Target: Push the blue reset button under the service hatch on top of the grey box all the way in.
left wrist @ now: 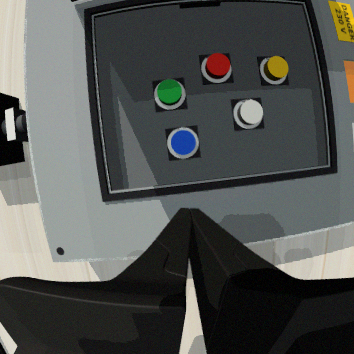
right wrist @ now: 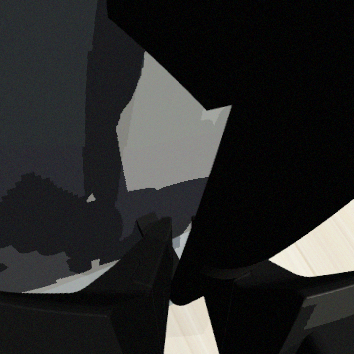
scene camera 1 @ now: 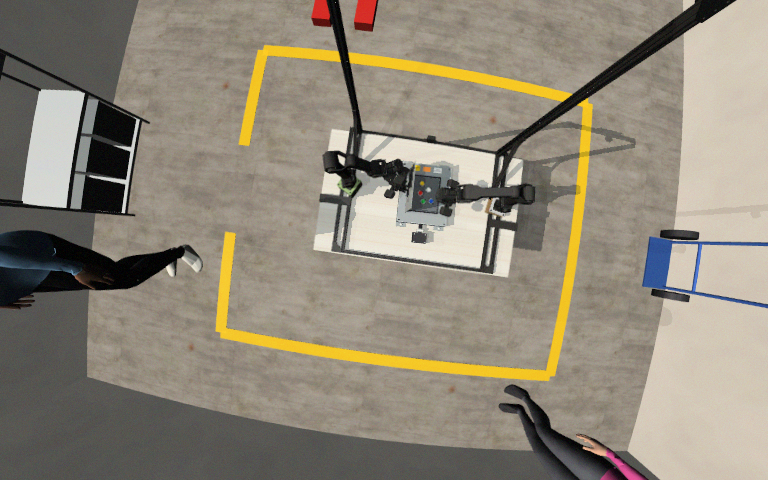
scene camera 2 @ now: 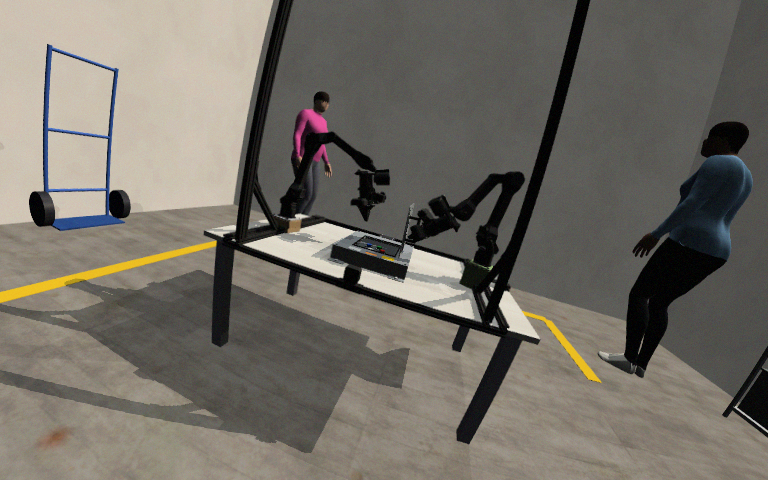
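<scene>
The grey box (scene camera 1: 421, 217) (scene camera 2: 362, 261) (left wrist: 60, 150) lies on the table with its service hatch (scene camera 2: 408, 223) standing upright. The blue button (left wrist: 183, 142) (scene camera 1: 431, 201) is uncovered. In the left wrist view its cap sits centred and low in its pale ring, while the other caps stand out from theirs. My left gripper (left wrist: 187, 216) (scene camera 2: 366, 218) is shut and empty, above the box beside the panel's edge, off the blue button. My right gripper (scene camera 2: 413, 229) (right wrist: 180, 224) is shut on the hatch's handle; the contact is partly hidden by dark shapes in the right wrist view.
Green (left wrist: 169, 91), red (left wrist: 218, 64), yellow (left wrist: 277, 67) and white (left wrist: 251, 112) buttons share the recessed panel. A small black device (scene camera 1: 419, 236) (scene camera 2: 352, 275) stands beside the box. Black frame posts rise from the white table (scene camera 1: 373, 237). Two people stand on the floor away from the table.
</scene>
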